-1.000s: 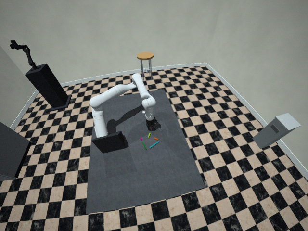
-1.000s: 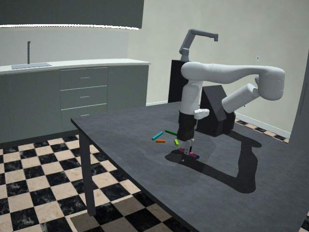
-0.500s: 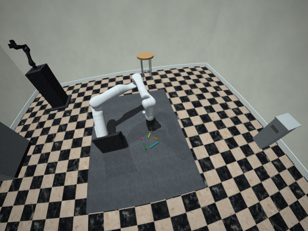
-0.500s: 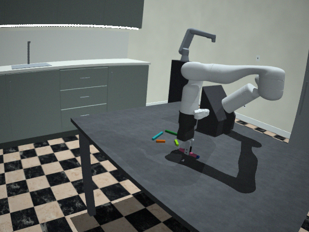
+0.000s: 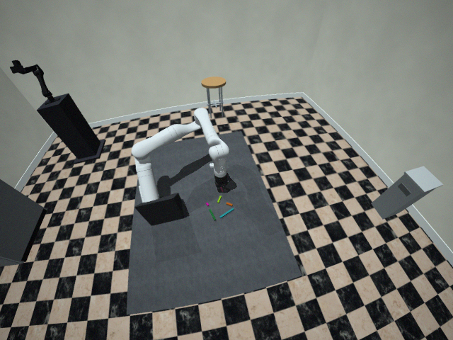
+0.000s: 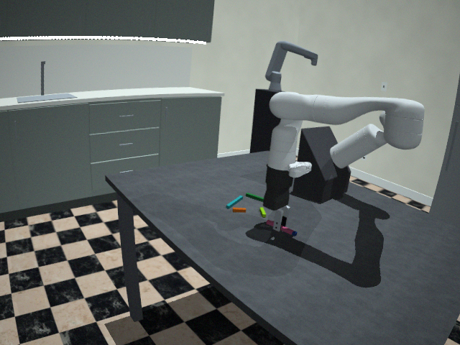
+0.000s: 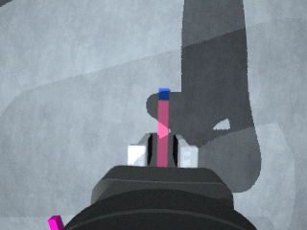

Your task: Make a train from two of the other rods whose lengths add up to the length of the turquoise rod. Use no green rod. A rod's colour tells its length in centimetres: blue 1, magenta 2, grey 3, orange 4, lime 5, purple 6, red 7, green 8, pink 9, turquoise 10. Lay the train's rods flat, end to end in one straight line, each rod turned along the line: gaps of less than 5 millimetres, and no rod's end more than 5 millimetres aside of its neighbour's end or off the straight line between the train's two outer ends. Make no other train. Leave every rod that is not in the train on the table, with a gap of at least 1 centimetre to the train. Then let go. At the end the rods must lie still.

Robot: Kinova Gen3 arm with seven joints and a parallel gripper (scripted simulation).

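My gripper is now 1 cm above the pink rod. Round my hand: lime rod: 10 cm to the right, 3 cm behind, 1 cm below; then orange rod: 15 cm to the right, 2 cm ahead, 1 cm below; then small blue rod: 5 cm to the left, 1 cm below, 1 cm behind.
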